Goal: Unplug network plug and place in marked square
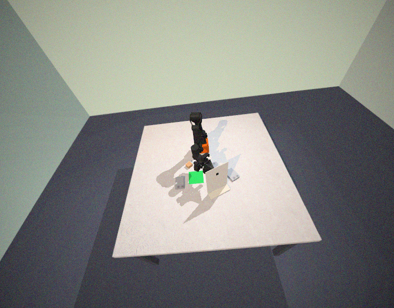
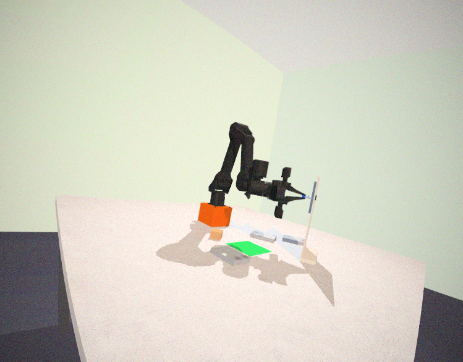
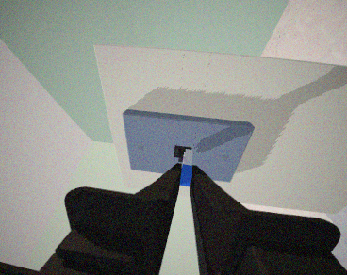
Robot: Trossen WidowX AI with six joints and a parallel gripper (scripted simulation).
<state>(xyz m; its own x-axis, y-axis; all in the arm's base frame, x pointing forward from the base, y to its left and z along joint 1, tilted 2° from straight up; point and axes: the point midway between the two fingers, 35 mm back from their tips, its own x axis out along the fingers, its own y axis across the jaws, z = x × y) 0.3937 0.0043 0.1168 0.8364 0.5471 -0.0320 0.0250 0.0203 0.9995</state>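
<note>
My gripper tip is 21 cm above the green marked square, 14 cm to the left of it and 11 cm past it. Also, from my gripper tip: small tan cube (24 cm behind, 20 cm below, 18 cm to the right); blue network plug (right at my gripper tip); panel (8 cm below, 4 cm ahead, 1 cm to the left).
</note>
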